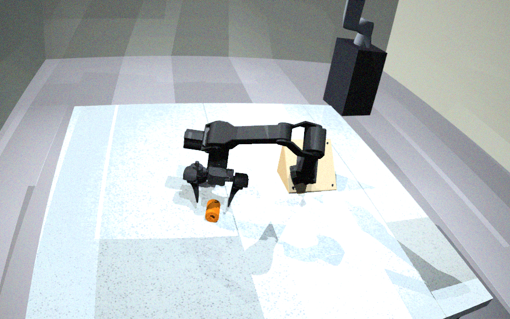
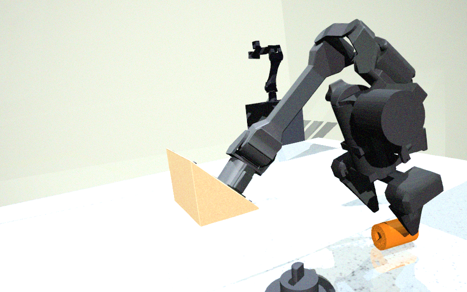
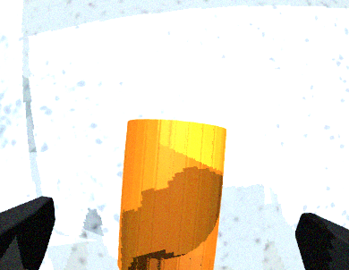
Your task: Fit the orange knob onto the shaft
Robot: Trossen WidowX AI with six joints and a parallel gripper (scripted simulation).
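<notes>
The orange knob lies 20 mm below my gripper tip. Round my gripper tip: round dark pedestal (200 mm to the right, 10 mm below).
</notes>
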